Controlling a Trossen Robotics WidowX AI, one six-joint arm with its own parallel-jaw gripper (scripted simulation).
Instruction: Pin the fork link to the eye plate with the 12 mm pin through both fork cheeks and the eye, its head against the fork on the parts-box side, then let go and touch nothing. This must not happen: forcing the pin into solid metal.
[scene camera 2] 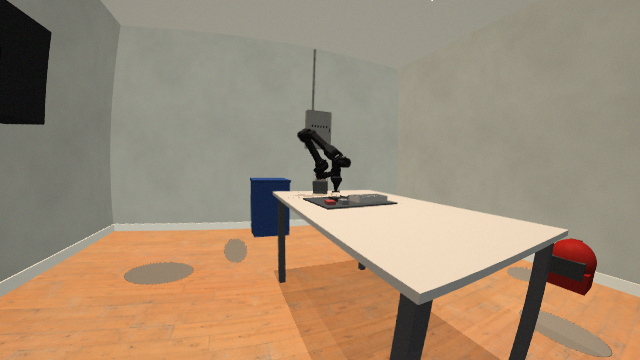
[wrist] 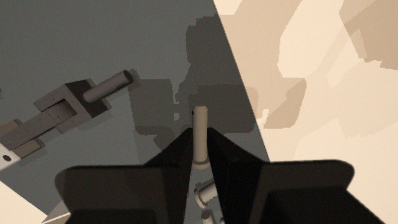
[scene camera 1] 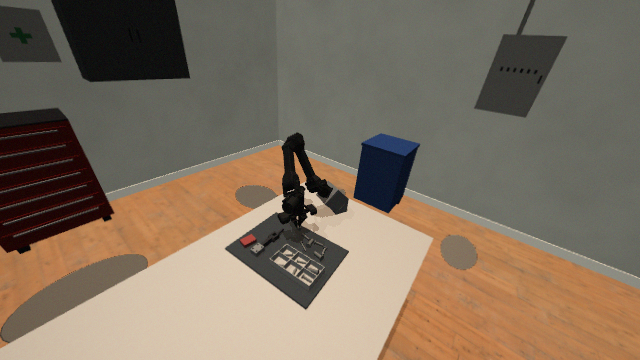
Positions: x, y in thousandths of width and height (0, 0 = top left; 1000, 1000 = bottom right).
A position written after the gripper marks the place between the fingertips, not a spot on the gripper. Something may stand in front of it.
In view: the gripper (wrist: 501, 592), a fork link (wrist: 217, 453) and a dark mat (scene camera 1: 521, 712).
